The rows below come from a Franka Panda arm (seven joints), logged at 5 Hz.
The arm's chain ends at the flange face. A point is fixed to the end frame.
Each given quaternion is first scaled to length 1.
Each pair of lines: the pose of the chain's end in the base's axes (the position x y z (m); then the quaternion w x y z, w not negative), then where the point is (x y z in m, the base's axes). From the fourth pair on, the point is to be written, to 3 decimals.
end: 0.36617 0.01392 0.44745 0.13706 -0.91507 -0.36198 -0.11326
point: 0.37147 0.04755 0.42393
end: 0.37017 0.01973 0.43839 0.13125 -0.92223 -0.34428 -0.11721
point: 0.37693 0.05298 0.41471
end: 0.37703 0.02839 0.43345 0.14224 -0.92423 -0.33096 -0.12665
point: 0.38479 0.06213 0.41079
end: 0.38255 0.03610 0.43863 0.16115 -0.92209 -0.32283 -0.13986
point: 0.391 0.071 0.418
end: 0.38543 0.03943 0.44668 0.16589 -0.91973 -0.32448 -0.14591
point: 0.394 0.074 0.426
